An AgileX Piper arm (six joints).
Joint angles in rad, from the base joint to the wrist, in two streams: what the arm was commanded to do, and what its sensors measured. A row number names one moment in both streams.
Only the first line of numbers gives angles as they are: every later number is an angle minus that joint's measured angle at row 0.
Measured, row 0:
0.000 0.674 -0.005 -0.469 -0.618 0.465
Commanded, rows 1 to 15:
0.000 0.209 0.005 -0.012 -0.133 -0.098
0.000 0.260 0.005 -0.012 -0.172 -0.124
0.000 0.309 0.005 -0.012 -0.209 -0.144
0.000 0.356 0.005 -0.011 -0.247 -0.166
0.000 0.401 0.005 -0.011 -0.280 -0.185
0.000 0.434 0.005 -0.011 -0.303 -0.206
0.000 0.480 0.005 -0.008 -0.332 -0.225
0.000 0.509 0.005 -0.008 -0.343 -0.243
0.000 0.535 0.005 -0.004 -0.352 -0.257
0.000 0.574 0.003 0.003 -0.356 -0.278
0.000 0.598 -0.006 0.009 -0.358 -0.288
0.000 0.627 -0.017 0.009 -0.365 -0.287
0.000 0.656 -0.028 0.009 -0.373 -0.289
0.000 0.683 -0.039 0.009 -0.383 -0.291
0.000 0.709 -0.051 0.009 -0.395 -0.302
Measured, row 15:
0.000 0.616 -0.012 -0.002 -0.339 -0.267
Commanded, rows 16 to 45:
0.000 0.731 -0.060 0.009 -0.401 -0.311
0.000 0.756 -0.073 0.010 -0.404 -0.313
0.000 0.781 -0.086 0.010 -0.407 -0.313
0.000 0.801 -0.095 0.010 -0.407 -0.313
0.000 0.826 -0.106 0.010 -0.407 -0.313
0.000 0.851 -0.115 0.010 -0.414 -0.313
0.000 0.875 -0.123 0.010 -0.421 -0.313
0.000 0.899 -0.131 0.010 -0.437 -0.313
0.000 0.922 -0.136 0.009 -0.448 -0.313
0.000 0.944 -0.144 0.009 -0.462 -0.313
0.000 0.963 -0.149 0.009 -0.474 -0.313
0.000 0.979 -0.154 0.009 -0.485 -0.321
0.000 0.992 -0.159 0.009 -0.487 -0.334
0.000 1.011 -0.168 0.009 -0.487 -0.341
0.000 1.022 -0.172 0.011 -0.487 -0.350
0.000 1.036 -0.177 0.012 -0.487 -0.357
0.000 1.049 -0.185 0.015 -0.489 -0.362
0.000 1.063 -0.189 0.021 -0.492 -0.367
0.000 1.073 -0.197 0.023 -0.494 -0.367
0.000 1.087 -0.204 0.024 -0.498 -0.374
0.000 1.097 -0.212 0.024 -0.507 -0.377
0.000 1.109 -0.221 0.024 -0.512 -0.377
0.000 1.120 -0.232 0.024 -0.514 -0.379
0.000 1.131 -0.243 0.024 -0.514 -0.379
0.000 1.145 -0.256 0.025 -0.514 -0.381
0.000 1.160 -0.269 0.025 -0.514 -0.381
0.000 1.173 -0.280 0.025 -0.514 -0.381
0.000 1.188 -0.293 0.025 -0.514 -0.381
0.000 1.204 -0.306 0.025 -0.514 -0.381
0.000 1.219 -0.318 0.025 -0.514 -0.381
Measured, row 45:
0.000 1.170 -0.278 0.022 -0.498 -0.368
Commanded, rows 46 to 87:
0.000 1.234 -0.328 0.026 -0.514 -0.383
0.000 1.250 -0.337 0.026 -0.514 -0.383
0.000 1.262 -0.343 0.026 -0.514 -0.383
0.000 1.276 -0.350 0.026 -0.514 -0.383
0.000 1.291 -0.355 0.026 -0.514 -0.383
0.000 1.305 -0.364 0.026 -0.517 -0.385
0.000 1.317 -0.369 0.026 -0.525 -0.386
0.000 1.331 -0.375 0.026 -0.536 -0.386
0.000 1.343 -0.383 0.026 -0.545 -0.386
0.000 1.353 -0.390 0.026 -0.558 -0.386
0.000 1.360 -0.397 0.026 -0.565 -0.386
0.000 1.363 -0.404 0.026 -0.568 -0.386
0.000 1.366 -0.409 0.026 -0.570 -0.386
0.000 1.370 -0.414 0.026 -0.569 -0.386
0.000 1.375 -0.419 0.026 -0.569 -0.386
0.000 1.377 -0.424 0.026 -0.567 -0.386
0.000 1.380 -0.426 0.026 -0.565 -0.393
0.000 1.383 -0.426 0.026 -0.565 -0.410
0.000 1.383 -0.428 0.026 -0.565 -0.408
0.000 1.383 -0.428 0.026 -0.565 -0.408
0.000 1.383 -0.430 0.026 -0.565 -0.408
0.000 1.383 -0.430 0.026 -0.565 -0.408
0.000 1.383 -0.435 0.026 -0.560 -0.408
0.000 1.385 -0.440 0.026 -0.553 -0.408
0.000 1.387 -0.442 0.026 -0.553 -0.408
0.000 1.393 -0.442 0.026 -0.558 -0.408
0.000 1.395 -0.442 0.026 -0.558 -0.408
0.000 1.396 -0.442 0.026 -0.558 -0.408
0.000 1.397 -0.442 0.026 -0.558 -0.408
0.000 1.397 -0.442 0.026 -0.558 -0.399
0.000 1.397 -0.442 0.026 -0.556 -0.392
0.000 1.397 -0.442 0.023 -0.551 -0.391
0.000 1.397 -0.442 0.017 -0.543 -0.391
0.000 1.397 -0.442 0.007 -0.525 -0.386
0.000 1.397 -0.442 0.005 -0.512 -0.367
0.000 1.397 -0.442 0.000 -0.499 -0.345
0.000 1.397 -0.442 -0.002 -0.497 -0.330
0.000 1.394 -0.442 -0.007 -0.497 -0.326
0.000 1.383 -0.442 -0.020 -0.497 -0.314
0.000 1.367 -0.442 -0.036 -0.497 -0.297
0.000 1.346 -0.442 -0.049 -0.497 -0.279
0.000 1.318 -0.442 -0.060 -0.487 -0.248
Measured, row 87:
0.000 1.381 -0.444 -0.005 -0.524 -0.328
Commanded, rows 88 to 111:
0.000 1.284 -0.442 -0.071 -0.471 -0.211
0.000 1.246 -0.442 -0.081 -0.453 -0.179
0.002 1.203 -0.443 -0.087 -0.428 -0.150
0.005 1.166 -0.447 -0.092 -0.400 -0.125
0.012 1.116 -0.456 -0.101 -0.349 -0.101
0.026 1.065 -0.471 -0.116 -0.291 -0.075
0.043 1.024 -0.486 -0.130 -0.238 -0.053
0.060 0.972 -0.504 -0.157 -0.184 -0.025
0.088 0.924 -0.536 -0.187 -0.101 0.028
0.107 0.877 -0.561 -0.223 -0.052 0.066
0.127 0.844 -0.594 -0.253 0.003 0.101
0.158 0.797 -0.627 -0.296 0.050 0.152
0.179 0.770 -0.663 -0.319 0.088 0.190
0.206 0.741 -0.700 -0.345 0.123 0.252
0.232 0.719 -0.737 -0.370 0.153 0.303
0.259 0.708 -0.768 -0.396 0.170 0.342
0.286 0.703 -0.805 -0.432 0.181 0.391
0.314 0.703 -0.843 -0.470 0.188 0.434
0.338 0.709 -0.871 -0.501 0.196 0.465
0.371 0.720 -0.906 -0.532 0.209 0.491
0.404 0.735 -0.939 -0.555 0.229 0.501
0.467 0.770 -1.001 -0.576 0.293 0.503
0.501 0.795 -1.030 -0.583 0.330 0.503
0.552 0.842 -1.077 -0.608 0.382 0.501
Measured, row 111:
0.422 0.746 -0.956 -0.540 0.250 0.475
